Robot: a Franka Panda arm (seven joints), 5 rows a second.
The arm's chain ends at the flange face. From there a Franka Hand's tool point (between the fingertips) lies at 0.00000 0.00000 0.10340 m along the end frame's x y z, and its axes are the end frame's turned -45 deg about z.
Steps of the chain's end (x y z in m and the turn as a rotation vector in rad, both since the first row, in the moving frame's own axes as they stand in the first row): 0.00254, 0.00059, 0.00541, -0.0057, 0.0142, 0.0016; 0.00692, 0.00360, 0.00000, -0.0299, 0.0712, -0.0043
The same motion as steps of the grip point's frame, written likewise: 0.00200, 0.00367, 0.00540, -0.0141, 0.0060, 0.0016; 0.00538, 0.01482, -0.00031, -0.0715, 0.0292, -0.0043
